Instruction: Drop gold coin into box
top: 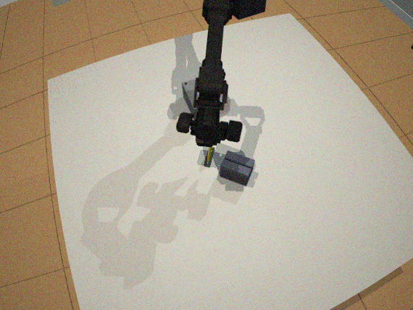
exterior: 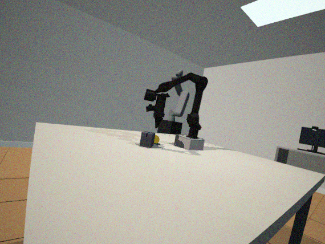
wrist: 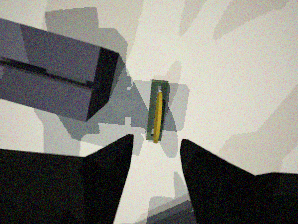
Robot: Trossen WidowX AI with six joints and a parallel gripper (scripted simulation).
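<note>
The gold coin is 7 cm below my gripper tip and 1 cm behind it.
</note>
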